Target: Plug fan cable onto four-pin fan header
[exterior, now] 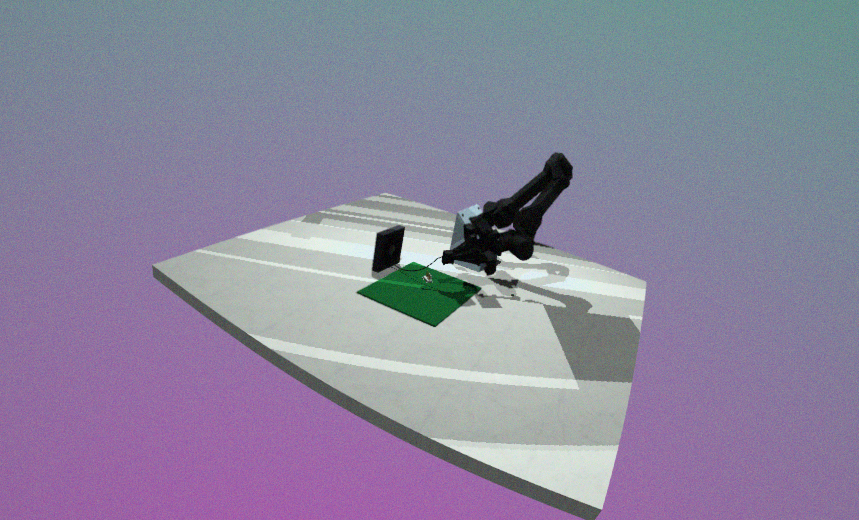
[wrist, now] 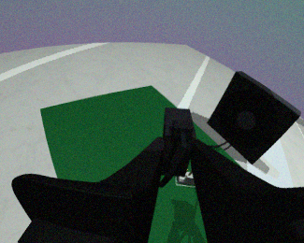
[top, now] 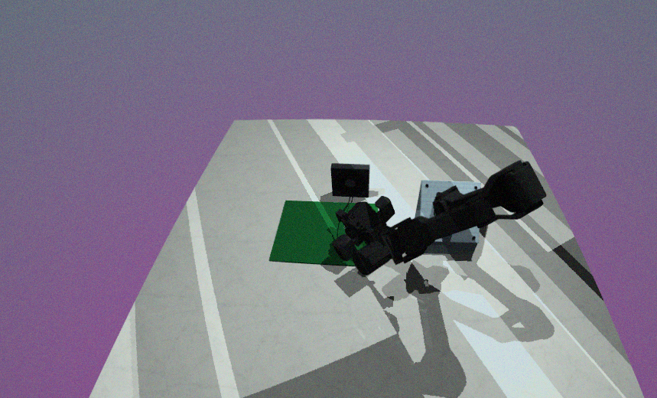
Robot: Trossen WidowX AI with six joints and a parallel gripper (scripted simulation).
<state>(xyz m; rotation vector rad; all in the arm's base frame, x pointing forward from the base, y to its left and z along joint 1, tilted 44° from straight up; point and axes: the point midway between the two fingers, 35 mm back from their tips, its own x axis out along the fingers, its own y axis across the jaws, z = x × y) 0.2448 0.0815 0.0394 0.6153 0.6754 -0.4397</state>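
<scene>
My gripper tip is now 60 mm to the left of the pale header and 110 mm above it. Also, from my gripper tip: green board (60 mm ahead, 40 mm to the right, 120 mm below); black square fan (20 mm ahead, 200 mm to the right, 50 mm below); black plug (10 mm to the right, 10 mm below).
</scene>
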